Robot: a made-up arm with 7 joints. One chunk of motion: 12 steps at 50 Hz.
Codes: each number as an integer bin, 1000 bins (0 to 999) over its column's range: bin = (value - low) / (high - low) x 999, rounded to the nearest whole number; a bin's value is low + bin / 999 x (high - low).
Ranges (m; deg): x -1.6..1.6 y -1.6..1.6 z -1.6..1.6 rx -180..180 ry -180..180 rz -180..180
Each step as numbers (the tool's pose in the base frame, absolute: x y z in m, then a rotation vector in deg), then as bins.
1 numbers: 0.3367 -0.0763 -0.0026 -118.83 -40.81 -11.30
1 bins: 605 476 499 170 386 468
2 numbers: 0.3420 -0.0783 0.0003 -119.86 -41.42 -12.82
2 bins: 606 475 500 167 385 464
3 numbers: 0.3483 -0.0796 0.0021 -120.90 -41.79 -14.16
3 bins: 608 475 500 164 384 460
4 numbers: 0.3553 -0.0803 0.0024 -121.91 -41.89 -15.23
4 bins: 610 474 500 161 383 457
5 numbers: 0.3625 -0.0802 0.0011 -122.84 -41.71 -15.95
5 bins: 613 474 500 159 384 455
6 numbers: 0.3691 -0.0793 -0.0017 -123.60 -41.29 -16.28
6 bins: 615 475 499 157 385 454
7 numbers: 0.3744 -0.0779 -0.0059 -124.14 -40.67 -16.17
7 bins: 616 475 498 155 387 455
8 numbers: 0.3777 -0.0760 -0.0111 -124.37 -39.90 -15.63
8 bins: 617 476 496 154 389 456
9 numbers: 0.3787 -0.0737 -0.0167 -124.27 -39.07 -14.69
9 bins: 618 476 494 155 391 459
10 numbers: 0.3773 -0.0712 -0.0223 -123.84 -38.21 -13.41
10 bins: 617 477 493 156 393 462
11 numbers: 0.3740 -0.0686 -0.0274 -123.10 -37.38 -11.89
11 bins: 616 478 491 158 396 467
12 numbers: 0.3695 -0.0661 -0.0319 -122.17 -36.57 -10.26
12 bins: 615 479 490 160 398 471
